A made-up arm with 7 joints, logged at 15 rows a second.
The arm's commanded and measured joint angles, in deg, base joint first. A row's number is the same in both.
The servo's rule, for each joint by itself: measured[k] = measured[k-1] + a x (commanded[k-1-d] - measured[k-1]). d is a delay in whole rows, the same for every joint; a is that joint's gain. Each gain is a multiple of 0.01, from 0.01 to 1. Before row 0 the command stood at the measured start. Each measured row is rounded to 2 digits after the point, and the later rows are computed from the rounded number. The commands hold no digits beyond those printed.
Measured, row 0:
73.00, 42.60, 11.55, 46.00, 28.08, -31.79, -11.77
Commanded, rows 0 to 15:
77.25, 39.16, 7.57, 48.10, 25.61, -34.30, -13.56
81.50, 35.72, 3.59, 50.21, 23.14, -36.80, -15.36
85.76, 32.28, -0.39, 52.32, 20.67, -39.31, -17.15
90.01, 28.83, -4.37, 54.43, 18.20, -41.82, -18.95
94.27, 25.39, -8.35, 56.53, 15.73, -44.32, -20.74
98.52, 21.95, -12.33, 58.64, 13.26, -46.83, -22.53
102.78, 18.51, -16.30, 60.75, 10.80, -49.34, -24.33
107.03, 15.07, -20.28, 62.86, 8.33, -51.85, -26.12
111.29, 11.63, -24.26, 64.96, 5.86, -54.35, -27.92
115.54, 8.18, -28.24, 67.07, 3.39, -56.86, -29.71
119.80, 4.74, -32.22, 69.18, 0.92, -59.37, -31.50
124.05, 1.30, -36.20, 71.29, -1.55, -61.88, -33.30
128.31, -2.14, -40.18, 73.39, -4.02, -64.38, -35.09
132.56, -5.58, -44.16, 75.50, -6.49, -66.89, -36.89
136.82, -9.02, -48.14, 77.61, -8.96, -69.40, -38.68
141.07, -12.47, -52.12, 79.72, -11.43, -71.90, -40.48
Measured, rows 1 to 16:
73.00, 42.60, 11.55, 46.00, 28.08, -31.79, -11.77
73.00, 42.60, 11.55, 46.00, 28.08, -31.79, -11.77
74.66, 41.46, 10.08, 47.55, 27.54, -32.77, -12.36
77.33, 39.57, 7.68, 49.52, 26.57, -34.34, -13.35
80.62, 37.16, 4.69, 51.59, 25.27, -36.28, -14.60
84.28, 34.41, 1.34, 53.69, 23.71, -38.44, -16.04
88.18, 31.43, -2.25, 55.79, 21.95, -40.73, -17.59
92.21, 28.30, -5.98, 57.90, 20.04, -43.11, -19.22
96.33, 25.07, -9.80, 60.01, 18.01, -45.54, -20.91
100.50, 21.77, -13.68, 62.12, 15.88, -48.00, -22.63
104.71, 18.42, -17.59, 64.22, 13.68, -50.48, -24.38
108.93, 15.04, -21.53, 66.33, 11.42, -52.97, -26.14
113.17, 11.64, -25.49, 68.44, 9.11, -55.47, -27.91
117.41, 8.23, -29.45, 70.55, 6.76, -57.97, -29.69
121.66, 4.81, -33.42, 72.65, 4.39, -60.47, -31.47
125.91, 1.38, -37.39, 74.76, 2.00, -62.97, -33.26
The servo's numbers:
d 2
a 0.39 0.33 0.37 0.74 0.22 0.39 0.33

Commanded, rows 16 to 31:
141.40, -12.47, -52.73, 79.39, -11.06, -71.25, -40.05
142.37, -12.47, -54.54, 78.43, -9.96, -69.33, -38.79
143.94, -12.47, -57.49, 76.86, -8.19, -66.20, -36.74
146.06, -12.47, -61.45, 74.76, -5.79, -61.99, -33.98
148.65, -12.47, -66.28, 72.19, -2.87, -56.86, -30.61
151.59, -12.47, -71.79, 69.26, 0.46, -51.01, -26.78
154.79, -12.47, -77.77, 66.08, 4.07, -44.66, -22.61
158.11, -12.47, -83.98, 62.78, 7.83, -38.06, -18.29
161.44, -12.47, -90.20, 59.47, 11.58, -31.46, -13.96
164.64, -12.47, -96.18, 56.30, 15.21, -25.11, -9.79
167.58, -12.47, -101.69, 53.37, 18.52, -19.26, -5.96
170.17, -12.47, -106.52, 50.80, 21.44, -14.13, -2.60
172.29, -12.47, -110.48, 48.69, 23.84, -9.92, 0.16
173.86, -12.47, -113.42, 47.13, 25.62, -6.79, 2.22
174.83, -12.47, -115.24, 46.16, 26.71, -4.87, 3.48
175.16, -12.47, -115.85, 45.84, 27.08, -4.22, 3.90
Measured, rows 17 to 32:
130.16, -2.05, -41.37, 76.87, -0.41, -65.48, -35.05
134.41, -5.49, -45.35, 78.98, -2.83, -67.98, -36.84
137.14, -7.79, -48.08, 79.28, -4.64, -69.26, -37.90
139.18, -9.33, -50.47, 78.65, -5.81, -69.29, -38.19
141.04, -10.37, -53.07, 77.33, -6.33, -68.08, -37.71
143.00, -11.06, -56.17, 75.43, -6.21, -65.70, -36.48
145.20, -11.53, -59.91, 73.03, -5.48, -62.25, -34.54
147.69, -11.84, -64.31, 70.24, -4.17, -57.87, -31.98
150.46, -12.05, -69.29, 67.16, -2.36, -52.72, -28.89
153.44, -12.19, -74.73, 63.92, -0.12, -47.00, -25.39
156.56, -12.28, -80.45, 60.63, 2.45, -40.94, -21.62
159.71, -12.34, -86.27, 57.43, 5.26, -34.77, -17.72
162.78, -12.38, -91.98, 54.43, 8.18, -28.72, -13.84
165.66, -12.41, -97.36, 51.74, 11.10, -23.03, -10.13
168.25, -12.43, -102.21, 49.48, 13.90, -17.92, -6.73
170.44, -12.44, -106.36, 47.74, 16.48, -13.58, -3.78

